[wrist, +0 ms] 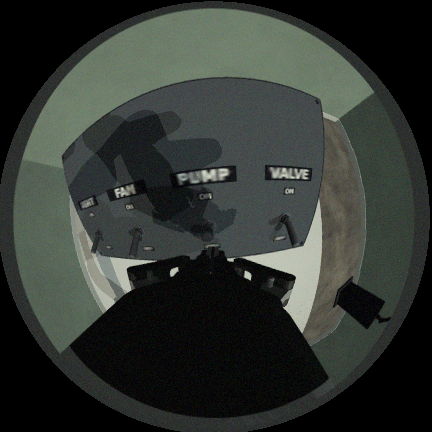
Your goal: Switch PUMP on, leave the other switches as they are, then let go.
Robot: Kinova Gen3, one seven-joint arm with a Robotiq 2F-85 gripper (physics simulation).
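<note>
The dark grey panel fills the upper middle of the wrist view. The PUMP label is near its centre, with a small ON mark below. The PUMP switch looks short and dark in shadow, just above the fingertips; its exact tilt is hard to tell. My gripper is shut and empty, its tips right below the PUMP switch at the panel's lower edge; whether they touch it is unclear. The VALVE lever, the FAN lever and the VENT lever point down, away from their ON marks.
The VALVE label is to the right, the FAN label and the partly blurred VENT label to the left. A brown surface lies right of the panel. A black box-like object is at the lower right. Arm shadows cover the panel's left and middle.
</note>
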